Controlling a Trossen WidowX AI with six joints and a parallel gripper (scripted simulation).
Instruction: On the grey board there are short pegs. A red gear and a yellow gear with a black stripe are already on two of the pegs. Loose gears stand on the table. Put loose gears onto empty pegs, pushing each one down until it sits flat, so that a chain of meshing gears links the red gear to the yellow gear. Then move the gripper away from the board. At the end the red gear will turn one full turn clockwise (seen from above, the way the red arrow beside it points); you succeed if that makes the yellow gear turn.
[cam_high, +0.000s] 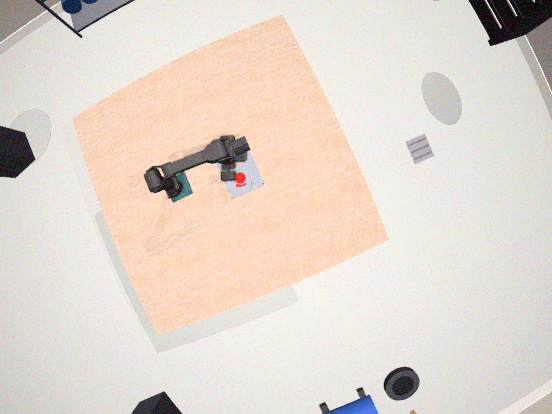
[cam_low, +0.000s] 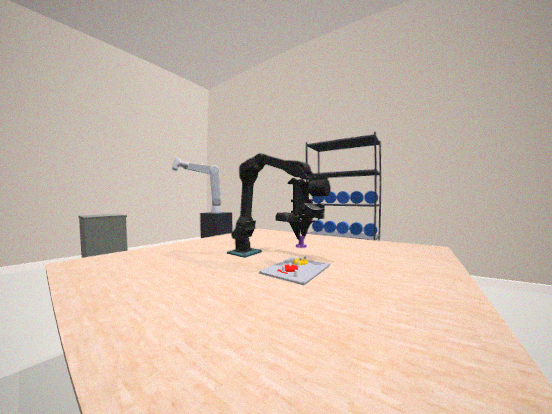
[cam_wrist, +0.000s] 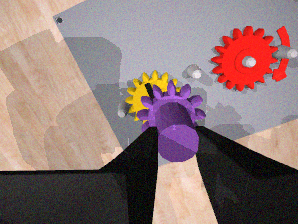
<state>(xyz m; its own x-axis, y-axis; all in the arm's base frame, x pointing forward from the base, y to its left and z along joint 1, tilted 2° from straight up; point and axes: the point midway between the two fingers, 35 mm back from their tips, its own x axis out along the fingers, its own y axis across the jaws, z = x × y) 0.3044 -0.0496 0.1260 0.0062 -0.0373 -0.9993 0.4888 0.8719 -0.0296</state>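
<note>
The yellow gear is 8 cm below my gripper tip, 1 cm to the left of it and 1 cm behind it. Round my gripper tip: red gear (8 cm below, 7 cm to the right, 1 cm behind); purple gear (1 cm below); red arrow (10 cm to the right, 9 cm below, 3 cm behind).
</note>
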